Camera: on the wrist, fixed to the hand. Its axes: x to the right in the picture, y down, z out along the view.
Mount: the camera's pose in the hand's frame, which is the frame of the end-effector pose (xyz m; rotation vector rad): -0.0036 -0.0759 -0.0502 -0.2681 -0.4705 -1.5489
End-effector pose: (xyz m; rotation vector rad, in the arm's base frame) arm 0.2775 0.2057 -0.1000 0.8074 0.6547 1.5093
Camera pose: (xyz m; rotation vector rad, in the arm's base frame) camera 0.2826 0.2123 -0.1907 0.2162 0.4627 -0.0287
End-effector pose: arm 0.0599 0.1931 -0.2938 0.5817 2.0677 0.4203
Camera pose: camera 0.0007 0.1246 -0.3033 -1.0002 1.4147 -0.3417
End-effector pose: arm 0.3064 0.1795 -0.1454 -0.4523 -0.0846 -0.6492
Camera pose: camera 0.2547 0.1065 -0.1625 -0.7631 -0.8591 -2.0749
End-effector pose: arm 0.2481 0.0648 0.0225 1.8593 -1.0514 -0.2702
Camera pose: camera 0.3165 0.1127 -0.0139 2.0043 0.3964 -1.6727
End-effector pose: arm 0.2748 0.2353 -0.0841 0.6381 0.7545 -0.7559
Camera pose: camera 0.1951 0.2302 -0.1278 -0.5304 0.8002 -2.0632
